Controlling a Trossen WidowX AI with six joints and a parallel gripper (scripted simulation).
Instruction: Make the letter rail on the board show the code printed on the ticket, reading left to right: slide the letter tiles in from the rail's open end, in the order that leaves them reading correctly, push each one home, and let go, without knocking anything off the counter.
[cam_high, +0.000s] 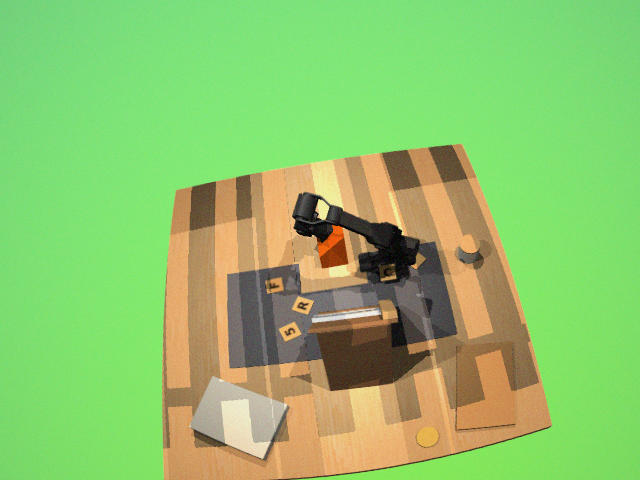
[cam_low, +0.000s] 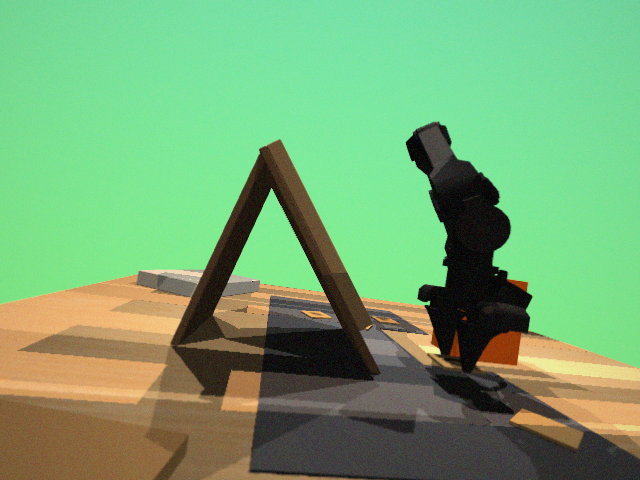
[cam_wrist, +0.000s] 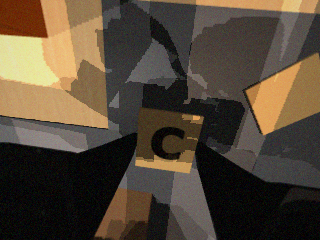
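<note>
My gripper tip is now 14 cm short of the white ticket, 15 cm to the left of it and 6 cm below it. The rest, counted from my gripper tip: dark mat: 2 cm ahead, 19 cm to the right, 3 cm below; flat tan slab: 51 cm ahead, 19 cm to the left, 2 cm below.
</note>
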